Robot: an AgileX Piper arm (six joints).
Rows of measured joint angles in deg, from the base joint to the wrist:
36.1, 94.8, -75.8, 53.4, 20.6, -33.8
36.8, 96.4, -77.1, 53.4, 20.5, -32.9
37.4, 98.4, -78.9, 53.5, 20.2, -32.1
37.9, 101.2, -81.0, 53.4, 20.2, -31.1
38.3, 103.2, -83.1, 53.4, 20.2, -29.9
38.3, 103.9, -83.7, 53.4, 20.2, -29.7
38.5, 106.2, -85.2, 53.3, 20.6, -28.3
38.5, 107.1, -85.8, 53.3, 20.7, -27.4
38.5, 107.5, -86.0, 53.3, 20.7, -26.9
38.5, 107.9, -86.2, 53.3, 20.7, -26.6
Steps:
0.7, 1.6, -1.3, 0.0, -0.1, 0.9
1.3, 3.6, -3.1, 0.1, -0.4, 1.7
1.8, 6.4, -5.2, 0.0, -0.4, 2.7
2.2, 8.4, -7.3, 0.0, -0.4, 3.9
2.2, 9.1, -7.9, 0.0, -0.4, 4.1
2.4, 11.4, -9.4, -0.1, 0.0, 5.5
2.4, 12.3, -10.0, -0.1, 0.1, 6.4
2.4, 12.7, -10.2, -0.1, 0.1, 6.9
2.4, 13.1, -10.4, -0.1, 0.1, 7.2

